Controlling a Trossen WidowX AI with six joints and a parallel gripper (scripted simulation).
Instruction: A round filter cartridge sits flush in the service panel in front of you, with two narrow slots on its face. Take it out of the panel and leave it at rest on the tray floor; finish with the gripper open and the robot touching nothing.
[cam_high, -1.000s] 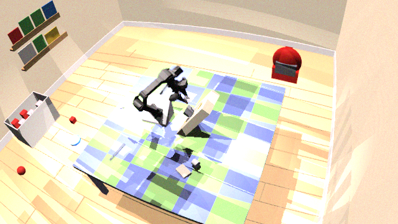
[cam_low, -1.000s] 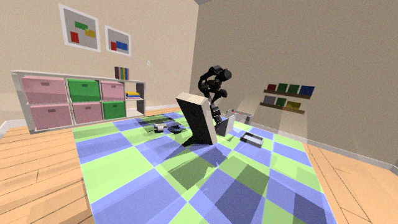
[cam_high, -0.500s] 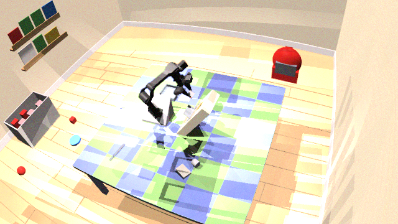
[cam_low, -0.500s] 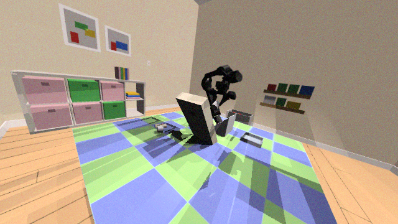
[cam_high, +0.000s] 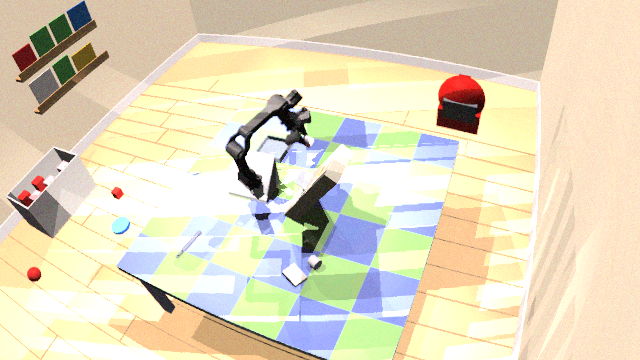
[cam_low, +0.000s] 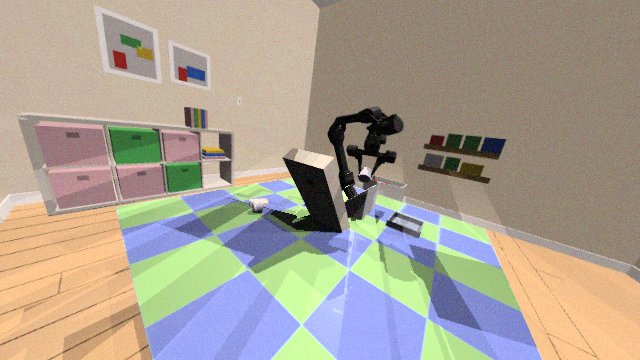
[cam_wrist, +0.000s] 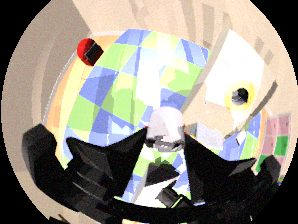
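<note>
The dark tray is 300 mm behind my gripper tip, 140 mm to the left of it and 260 mm below it. From my gripper tip the other things lie so: service panel 100 mm ahead, 120 mm to the right, 100 mm below; then round filter cartridge right at my gripper tip.
</note>
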